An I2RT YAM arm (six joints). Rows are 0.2 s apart.
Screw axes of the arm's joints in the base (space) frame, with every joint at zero. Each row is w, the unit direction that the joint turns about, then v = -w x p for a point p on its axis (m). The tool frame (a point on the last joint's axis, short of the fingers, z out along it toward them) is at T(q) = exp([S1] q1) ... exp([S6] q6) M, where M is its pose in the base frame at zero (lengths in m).
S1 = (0, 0, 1, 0.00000, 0.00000, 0.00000)
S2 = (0, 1, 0, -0.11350, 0.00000, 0.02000)
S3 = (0, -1, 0, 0.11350, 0.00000, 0.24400)
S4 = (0, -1, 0, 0.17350, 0.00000, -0.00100)
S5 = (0, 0, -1, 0.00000, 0.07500, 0.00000)
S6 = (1, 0, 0, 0.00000, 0.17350, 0.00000)
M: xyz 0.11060 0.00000 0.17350 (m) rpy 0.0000 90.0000 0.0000 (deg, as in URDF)
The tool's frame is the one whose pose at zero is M.
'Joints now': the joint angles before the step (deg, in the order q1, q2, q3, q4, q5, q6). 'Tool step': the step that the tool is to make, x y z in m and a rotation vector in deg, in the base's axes. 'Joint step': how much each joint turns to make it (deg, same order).
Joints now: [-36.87 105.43 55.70 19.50 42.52 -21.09]
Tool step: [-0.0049 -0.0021 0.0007 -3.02 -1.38 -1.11]
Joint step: [-0.62 -0.18 -1.86 5.68 1.18 -1.58]
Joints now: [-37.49 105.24 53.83 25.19 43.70 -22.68]
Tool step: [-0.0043 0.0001 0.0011 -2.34 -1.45 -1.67]
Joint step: [-0.27 -0.34 -1.53 4.06 1.67 -0.41]
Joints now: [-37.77 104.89 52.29 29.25 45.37 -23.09]
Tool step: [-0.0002 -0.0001 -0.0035 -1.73 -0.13 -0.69]
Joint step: [0.05 0.89 -0.87 3.87 1.17 -1.31]
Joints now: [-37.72 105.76 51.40 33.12 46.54 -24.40]
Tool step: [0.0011 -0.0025 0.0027 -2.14 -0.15 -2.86]
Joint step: [0.01 0.63 0.57 2.06 3.24 -0.77]
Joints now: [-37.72 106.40 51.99 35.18 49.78 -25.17]
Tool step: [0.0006 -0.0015 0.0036 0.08 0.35 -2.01]
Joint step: [-0.01 -0.22 1.13 -2.33 1.93 0.84]
